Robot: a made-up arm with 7 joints. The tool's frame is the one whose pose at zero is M. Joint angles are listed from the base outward.
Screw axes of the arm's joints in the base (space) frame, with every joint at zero. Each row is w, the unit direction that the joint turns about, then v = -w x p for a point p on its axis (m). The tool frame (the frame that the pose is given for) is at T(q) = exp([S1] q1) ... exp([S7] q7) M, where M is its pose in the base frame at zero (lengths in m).
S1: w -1 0 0 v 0 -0.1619 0
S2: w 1 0 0 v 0 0.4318 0.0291
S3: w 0 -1 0 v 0.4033 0 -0.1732
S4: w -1 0 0 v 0 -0.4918 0.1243
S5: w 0 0 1 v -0.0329 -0.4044 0
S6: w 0 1 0 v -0.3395 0 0.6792
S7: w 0 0 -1 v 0.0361 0.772 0
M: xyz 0.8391 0.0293 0.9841 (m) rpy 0 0 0 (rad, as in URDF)
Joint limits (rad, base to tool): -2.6..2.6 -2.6..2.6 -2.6..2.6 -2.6..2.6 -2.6..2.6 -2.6..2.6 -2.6..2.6
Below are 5 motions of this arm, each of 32 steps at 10 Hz.
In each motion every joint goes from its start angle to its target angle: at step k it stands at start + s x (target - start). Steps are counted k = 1, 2, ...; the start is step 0. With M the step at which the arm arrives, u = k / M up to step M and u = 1 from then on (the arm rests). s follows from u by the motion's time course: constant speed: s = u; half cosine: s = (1 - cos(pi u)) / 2; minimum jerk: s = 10 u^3 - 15 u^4 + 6 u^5.
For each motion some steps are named. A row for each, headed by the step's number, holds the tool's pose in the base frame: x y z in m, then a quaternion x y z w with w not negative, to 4 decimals.
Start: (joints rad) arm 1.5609 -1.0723 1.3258 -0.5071 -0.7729 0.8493 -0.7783
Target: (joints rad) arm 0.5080 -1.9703 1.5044 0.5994 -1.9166 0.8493 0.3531
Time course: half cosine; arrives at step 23
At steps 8, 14, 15, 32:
8: 0.2237 1.2207 0.0698 -0.6957 -0.0252 0.2854 0.6587
14: -0.2547 1.0443 0.5320 -0.4546 -0.4237 0.1737 0.7640
15: -0.3303 0.9751 0.5918 -0.3956 -0.4693 0.1574 0.7736
32: -0.5916 0.5629 0.7826 -0.1022 -0.5911 0.0966 0.7943

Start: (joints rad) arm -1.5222 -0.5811 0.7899 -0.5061 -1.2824 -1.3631 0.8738
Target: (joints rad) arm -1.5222 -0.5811 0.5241 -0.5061 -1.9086 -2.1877 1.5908
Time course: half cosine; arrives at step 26
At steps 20, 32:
20: 0.4449 -0.0017 0.5673 0.0479 0.2728 0.9392 0.2029
32: 0.4967 0.0582 0.5386 0.0888 0.3176 0.9189 0.2164

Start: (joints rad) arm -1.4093 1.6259 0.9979 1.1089 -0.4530 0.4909 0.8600
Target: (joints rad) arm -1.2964 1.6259 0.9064 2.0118 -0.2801 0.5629 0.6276
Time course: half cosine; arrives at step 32
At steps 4, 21, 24, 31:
4: 0.1023 -0.6384 -0.8767 0.4859 0.7427 -0.4407 0.1340
21: 0.4114 -0.9763 -0.6744 0.3161 0.7129 -0.4663 0.4176
24: 0.4725 -1.0050 -0.6277 0.2803 0.7055 -0.4613 0.4593
31: 0.5475 -1.0277 -0.5687 0.2341 0.6959 -0.4518 0.5067

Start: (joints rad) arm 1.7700 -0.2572 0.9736 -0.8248 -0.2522 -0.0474 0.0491
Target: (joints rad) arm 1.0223 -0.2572 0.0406 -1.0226 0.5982 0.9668 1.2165
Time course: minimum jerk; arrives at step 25
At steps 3, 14, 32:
3: 0.3189 1.0195 0.1683 -0.4740 -0.1560 0.3475 0.7939
14: 0.9632 0.8832 0.3122 -0.4420 0.0746 -0.1245 0.8852
32: 1.1608 0.6794 0.1943 -0.4742 0.2356 -0.2912 0.7968

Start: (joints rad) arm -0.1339 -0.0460 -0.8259 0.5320 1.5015 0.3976 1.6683
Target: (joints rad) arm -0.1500 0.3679 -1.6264 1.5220 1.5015 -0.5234 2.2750
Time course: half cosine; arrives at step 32
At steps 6, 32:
6: 0.5223 0.7159 0.3206 -0.3968 0.3413 0.1248 0.8429
32: 0.3905 0.6381 0.3999 -0.3363 0.4205 0.2141 0.8150

